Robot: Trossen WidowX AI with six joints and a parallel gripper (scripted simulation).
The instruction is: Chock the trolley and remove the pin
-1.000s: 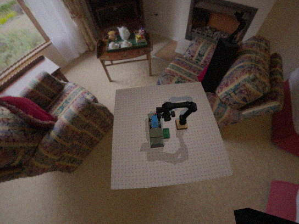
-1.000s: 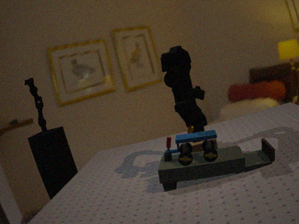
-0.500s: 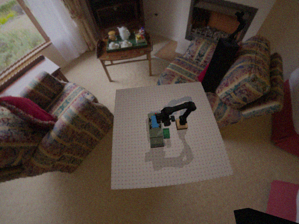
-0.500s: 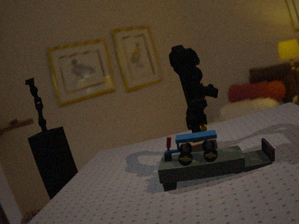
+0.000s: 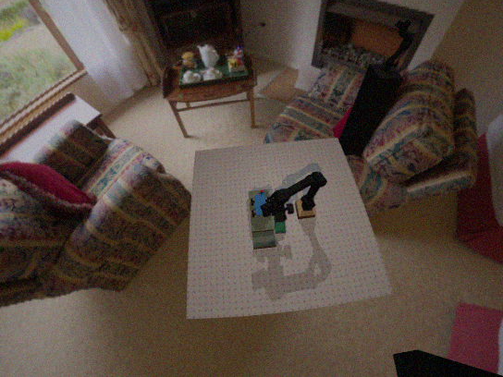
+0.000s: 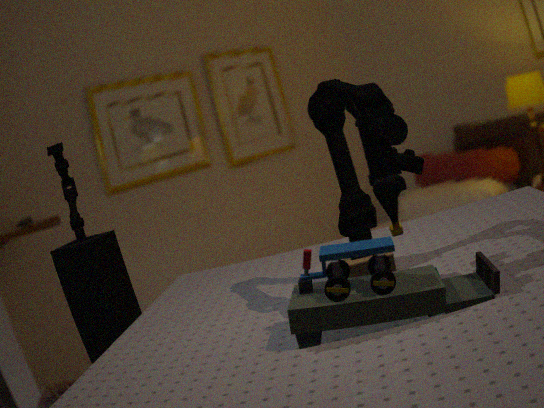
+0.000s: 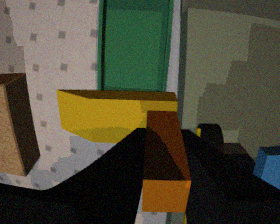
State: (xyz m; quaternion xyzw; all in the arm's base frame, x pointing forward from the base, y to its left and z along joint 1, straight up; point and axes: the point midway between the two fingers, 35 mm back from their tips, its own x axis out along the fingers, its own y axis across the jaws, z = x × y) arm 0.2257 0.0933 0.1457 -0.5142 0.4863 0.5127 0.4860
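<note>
Right now my gripper tip is 19 cm to the left of the red-headed stop pin, 9 cm short of it and 3 cm above it. Round my gripper tip: blue-topped trolley 10 cm ahead, 9 cm to the right, 5 cm below; then dark end wall 17 cm to the left, 13 cm below, 9 cm ahead; then yellow chock 2 cm behind, 1 cm below.
</note>
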